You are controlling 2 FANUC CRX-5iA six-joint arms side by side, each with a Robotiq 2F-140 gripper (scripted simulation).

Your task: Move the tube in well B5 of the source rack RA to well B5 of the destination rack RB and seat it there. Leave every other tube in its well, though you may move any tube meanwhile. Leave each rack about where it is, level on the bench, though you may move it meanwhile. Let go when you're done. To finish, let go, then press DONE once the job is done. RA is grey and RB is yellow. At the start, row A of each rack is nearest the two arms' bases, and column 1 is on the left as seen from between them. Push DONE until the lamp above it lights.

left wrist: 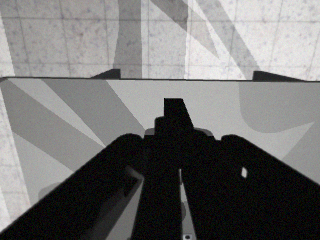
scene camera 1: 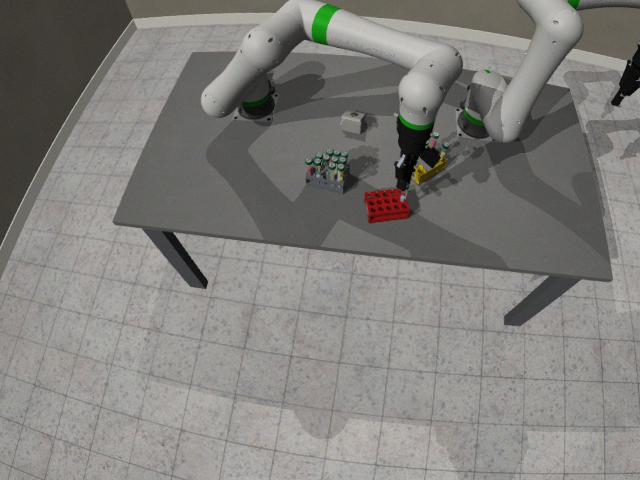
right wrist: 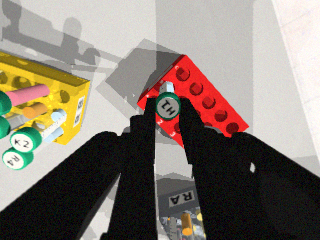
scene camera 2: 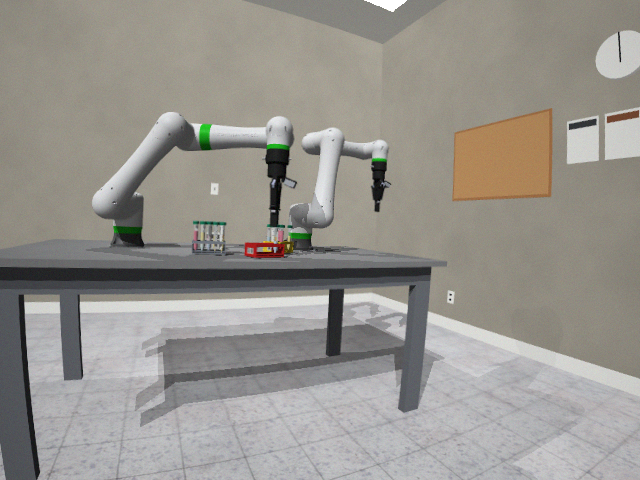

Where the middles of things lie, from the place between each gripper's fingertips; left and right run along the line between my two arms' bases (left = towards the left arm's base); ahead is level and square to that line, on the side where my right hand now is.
Labels:
The green-capped tube marked h1 [right wrist: 168, 106] is 1 cm ahead of my right hand [scene camera 1: 403, 185], 1 cm to the left of it and 8 cm below it. The rest, counted from my right hand: red rack [scene camera 1: 386, 211] (2 cm ahead, 4 cm to the right, 13 cm below); green-capped tube marked k2 [right wrist: 27, 139] (13 cm behind, 5 cm to the left, 8 cm below).
Right now my left hand is 760 mm to the left of the green-capped tube marked k2, 270 mm short of it and 200 mm above it. Also, from my left hand: green-capped tube marked h1 (790 mm to the right, 410 mm ahead, 200 mm below); red rack (840 mm to the right, 420 mm ahead, 240 mm below).

